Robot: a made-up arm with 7 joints. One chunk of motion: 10 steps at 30 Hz.
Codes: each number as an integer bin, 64 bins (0 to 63) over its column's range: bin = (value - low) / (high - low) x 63, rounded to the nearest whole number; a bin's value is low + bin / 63 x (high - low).
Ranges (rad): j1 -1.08..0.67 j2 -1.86..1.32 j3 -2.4..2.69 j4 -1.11..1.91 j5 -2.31..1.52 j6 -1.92..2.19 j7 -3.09..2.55
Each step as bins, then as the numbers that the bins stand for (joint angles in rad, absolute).
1 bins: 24 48 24 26 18 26 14
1 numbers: -0.4133 0.5629 -0.4610 0.1363 -1.2157 -0.2238 -1.8367
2 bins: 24 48 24 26 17 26 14
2 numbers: -0.4133 0.5629 -0.4610 0.1363 -1.2765 -0.2238 -1.8367
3 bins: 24 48 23 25 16 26 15
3 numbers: -0.4133 0.5629 -0.5417 0.0884 -1.3373 -0.2238 -1.7471
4 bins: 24 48 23 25 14 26 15
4 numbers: -0.4133 0.5629 -0.5417 0.0884 -1.4589 -0.2238 -1.7471
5 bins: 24 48 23 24 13 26 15
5 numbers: -0.4133 0.5629 -0.5417 0.0405 -1.5197 -0.2238 -1.7471
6 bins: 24 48 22 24 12 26 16
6 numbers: -0.4133 0.5629 -0.6225 0.0405 -1.5805 -0.2238 -1.6576
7 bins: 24 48 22 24 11 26 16
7 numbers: -0.4133 0.5629 -0.6225 0.0405 -1.6413 -0.2238 -1.6576
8 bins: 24 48 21 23 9 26 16
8 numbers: -0.4133 0.5629 -0.7033 -0.0075 -1.7629 -0.2238 -1.6576
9 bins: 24 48 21 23 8 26 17
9 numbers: -0.4133 0.5629 -0.7033 -0.0075 -1.8237 -0.2238 -1.5681
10 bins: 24 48 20 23 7 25 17
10 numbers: -0.4133 0.5629 -0.7841 -0.0075 -1.8844 -0.2890 -1.5681
